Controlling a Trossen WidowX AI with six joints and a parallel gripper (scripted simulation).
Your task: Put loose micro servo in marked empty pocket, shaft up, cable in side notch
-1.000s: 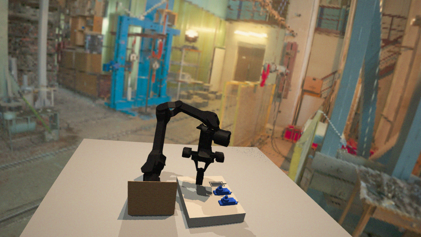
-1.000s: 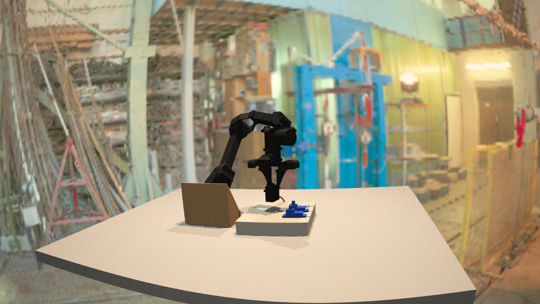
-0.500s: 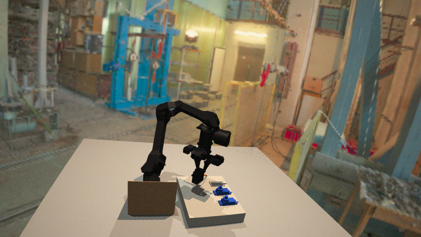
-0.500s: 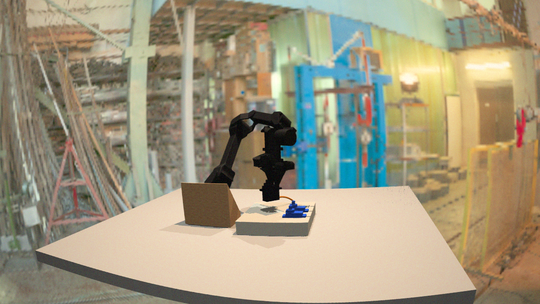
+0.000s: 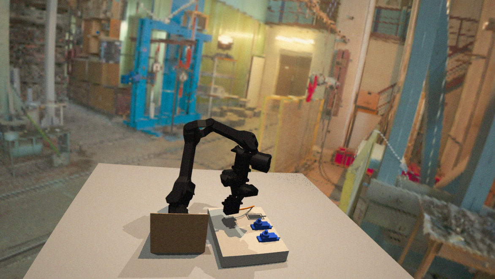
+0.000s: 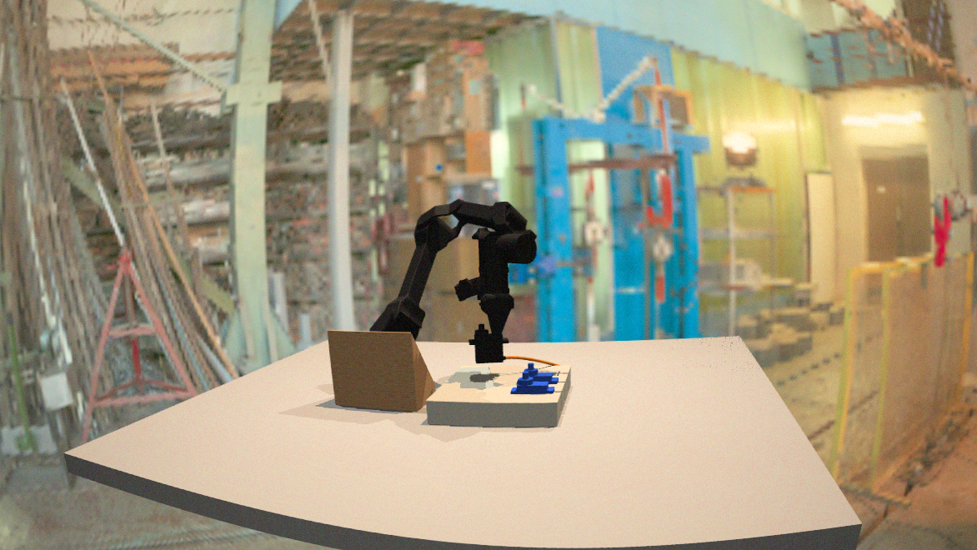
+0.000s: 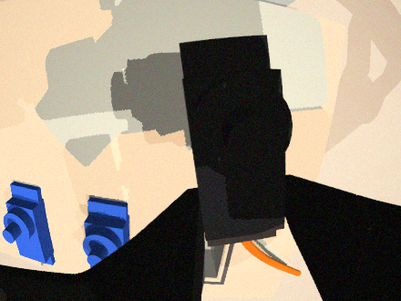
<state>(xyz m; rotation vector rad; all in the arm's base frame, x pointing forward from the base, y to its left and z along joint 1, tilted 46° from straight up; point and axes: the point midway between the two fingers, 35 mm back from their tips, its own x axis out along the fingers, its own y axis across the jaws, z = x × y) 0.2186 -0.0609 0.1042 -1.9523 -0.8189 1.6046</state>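
Now: gripper tip 20 mm past the deck, 70 mm to the left of it and 100 mm above it.
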